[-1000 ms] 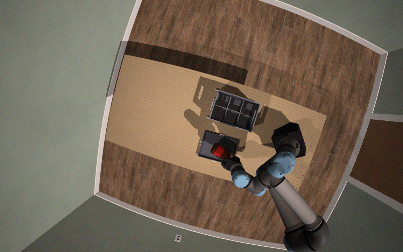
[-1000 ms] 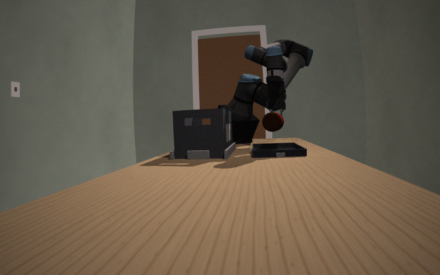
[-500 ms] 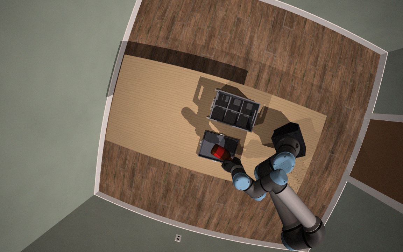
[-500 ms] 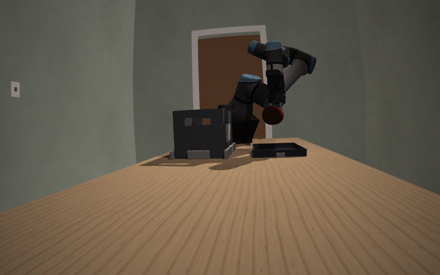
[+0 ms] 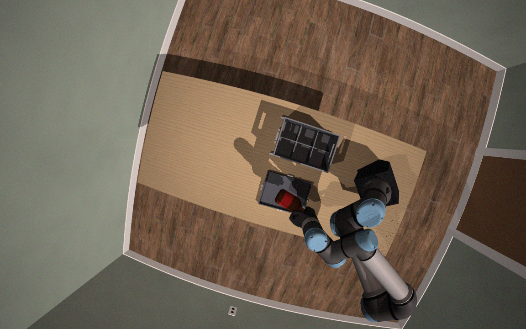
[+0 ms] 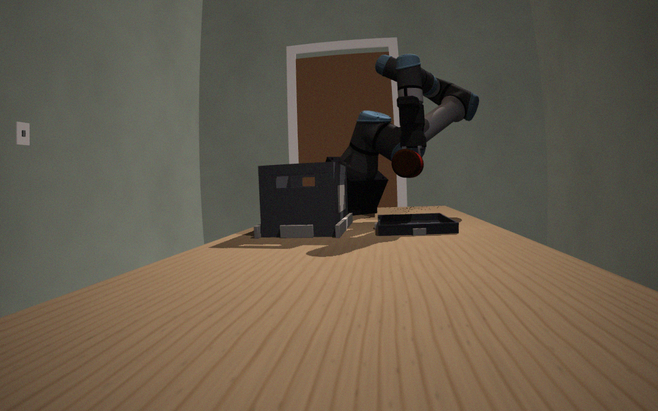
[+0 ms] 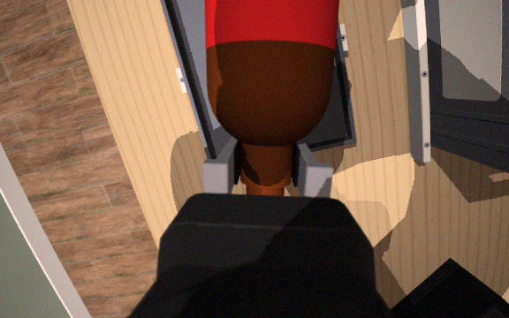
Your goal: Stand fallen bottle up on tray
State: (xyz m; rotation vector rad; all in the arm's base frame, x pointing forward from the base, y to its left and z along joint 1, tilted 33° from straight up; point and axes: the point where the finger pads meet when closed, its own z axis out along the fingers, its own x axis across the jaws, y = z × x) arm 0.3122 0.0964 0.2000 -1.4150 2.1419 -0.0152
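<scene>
Now: the bottle 5 cm ahead of my hand, 2 cm to the right of it and 1 cm below it. Also, from my hand: dark crate (4 cm ahead, 30 cm to the right, 9 cm below); then dark tray (8 cm ahead, 2 cm to the right, 16 cm below).
</scene>
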